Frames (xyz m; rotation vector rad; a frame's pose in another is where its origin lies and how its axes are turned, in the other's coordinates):
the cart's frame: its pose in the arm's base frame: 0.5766 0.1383 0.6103 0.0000 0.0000 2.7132
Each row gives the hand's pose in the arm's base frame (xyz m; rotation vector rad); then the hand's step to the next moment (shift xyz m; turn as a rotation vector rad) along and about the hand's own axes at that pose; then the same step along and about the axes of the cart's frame.
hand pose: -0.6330 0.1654 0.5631 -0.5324 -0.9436 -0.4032
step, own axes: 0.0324 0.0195 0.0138 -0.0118 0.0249 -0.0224
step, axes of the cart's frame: -0.0085 -0.0266 0.0290 -0.0167 -0.0162 -0.0269
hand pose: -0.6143 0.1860 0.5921 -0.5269 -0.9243 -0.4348
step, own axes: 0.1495 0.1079 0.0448 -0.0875 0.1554 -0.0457
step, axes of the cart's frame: -0.0634 -0.1313 0.1214 -0.0190 -0.1261 -0.1328
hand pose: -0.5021 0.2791 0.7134 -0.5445 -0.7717 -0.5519
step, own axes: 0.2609 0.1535 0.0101 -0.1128 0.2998 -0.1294
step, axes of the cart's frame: -0.2042 -0.1491 0.1667 -0.1023 -0.2285 -0.2381
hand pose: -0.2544 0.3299 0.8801 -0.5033 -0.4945 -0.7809
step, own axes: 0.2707 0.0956 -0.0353 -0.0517 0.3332 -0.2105
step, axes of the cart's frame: -0.2680 -0.0051 0.1088 -0.2012 -0.2075 -0.2729
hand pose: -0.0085 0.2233 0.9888 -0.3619 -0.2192 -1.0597
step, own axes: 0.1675 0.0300 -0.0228 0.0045 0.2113 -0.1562
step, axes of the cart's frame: -0.1510 0.0753 0.0315 -0.1600 -0.1035 -0.1810
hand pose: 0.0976 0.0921 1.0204 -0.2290 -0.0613 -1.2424
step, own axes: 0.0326 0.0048 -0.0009 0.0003 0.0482 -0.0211
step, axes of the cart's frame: -0.0257 0.0202 0.0040 -0.0358 -0.0273 -0.0272
